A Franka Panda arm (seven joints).
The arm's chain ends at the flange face. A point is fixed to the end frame.
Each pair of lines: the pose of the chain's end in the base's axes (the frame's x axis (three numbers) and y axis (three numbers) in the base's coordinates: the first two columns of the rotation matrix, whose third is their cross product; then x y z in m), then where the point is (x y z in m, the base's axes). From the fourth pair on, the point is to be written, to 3 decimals.
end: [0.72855 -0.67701 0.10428 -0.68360 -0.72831 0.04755 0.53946 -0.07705 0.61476]
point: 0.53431 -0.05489 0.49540
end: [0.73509 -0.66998 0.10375 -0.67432 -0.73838 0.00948 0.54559 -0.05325 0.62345]
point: 0.54314 -0.02776 0.50467
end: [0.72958 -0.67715 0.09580 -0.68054 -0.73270 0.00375 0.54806 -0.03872 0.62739]
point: 0.54560 -0.01206 0.50887
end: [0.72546 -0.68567 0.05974 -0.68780 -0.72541 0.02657 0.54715 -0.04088 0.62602]
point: 0.540 -0.013 0.508
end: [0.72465 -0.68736 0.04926 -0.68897 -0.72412 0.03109 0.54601 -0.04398 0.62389]
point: 0.538 -0.016 0.506
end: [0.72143 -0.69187 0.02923 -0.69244 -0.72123 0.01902 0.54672 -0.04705 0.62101]
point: 0.538 -0.016 0.504
